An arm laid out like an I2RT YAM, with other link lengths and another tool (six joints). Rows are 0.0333 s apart.
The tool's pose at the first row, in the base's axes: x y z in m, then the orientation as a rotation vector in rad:
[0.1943, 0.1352, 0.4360, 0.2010, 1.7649, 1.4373]
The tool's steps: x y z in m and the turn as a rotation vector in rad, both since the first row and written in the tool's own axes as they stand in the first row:
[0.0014, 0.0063, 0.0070, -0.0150, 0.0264, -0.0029]
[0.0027, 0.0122, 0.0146, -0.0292, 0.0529, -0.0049]
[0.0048, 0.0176, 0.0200, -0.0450, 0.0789, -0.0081]
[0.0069, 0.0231, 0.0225, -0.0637, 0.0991, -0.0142]
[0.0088, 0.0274, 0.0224, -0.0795, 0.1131, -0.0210]
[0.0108, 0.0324, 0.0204, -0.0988, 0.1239, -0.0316]
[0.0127, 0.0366, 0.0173, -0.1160, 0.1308, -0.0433]
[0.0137, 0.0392, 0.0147, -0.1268, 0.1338, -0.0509]
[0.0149, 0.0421, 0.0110, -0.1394, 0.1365, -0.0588]
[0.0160, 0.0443, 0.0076, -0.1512, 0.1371, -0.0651]
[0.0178, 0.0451, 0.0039, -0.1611, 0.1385, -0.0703]
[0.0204, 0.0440, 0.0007, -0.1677, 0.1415, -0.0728]
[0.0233, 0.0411, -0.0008, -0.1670, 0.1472, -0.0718]
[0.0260, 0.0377, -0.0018, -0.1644, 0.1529, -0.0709]
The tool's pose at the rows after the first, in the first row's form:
[0.1958, 0.1433, 0.4408, 0.1722, 1.7744, 1.4568]
[0.1980, 0.1516, 0.4453, 0.1444, 1.7845, 1.4762]
[0.1983, 0.1586, 0.4490, 0.1148, 1.7926, 1.4958]
[0.1967, 0.1635, 0.4527, 0.0849, 1.7931, 1.5137]
[0.1938, 0.1660, 0.4555, 0.0602, 1.7906, 1.5265]
[0.1894, 0.1674, 0.4589, 0.0325, 1.7822, 1.5383]
[0.1845, 0.1676, 0.4616, 0.0078, 1.7720, 1.5461]
[0.1812, 0.1671, 0.4634, -0.0069, 1.7645, 1.5503]
[0.1769, 0.1661, 0.4653, -0.0226, 1.7551, 1.5556]
[0.1731, 0.1649, 0.4667, -0.0350, 1.7450, 1.5607]
[0.1691, 0.1635, 0.4665, -0.0459, 1.7372, 1.5653]
[0.1657, 0.1623, 0.4643, -0.0538, 1.7337, 1.5697]
[0.1639, 0.1620, 0.4603, -0.0568, 1.7388, 1.5717]
[0.1627, 0.1617, 0.4560, -0.0588, 1.7454, 1.5721]

